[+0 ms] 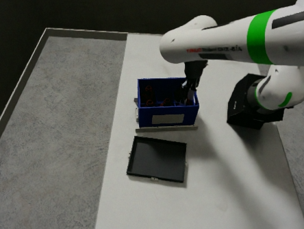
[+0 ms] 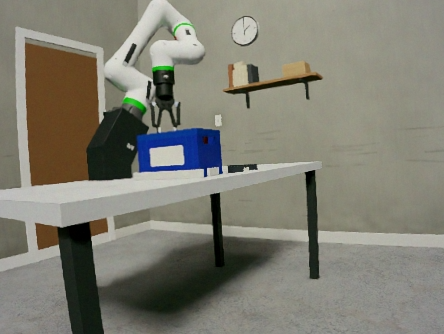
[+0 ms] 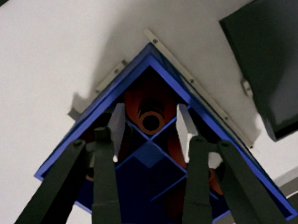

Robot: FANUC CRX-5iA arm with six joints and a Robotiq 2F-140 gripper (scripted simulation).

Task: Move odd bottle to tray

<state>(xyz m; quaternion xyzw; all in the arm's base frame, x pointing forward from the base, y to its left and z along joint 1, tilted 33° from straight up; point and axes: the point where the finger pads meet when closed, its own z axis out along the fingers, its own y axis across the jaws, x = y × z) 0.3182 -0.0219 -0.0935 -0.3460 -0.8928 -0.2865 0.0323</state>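
The crate is 9 cm ahead of my hand, 4 cm to the right of it and 9 cm below it. The rest, counted from my hand: dark tray (13 cm ahead, 23 cm to the left, 16 cm below).
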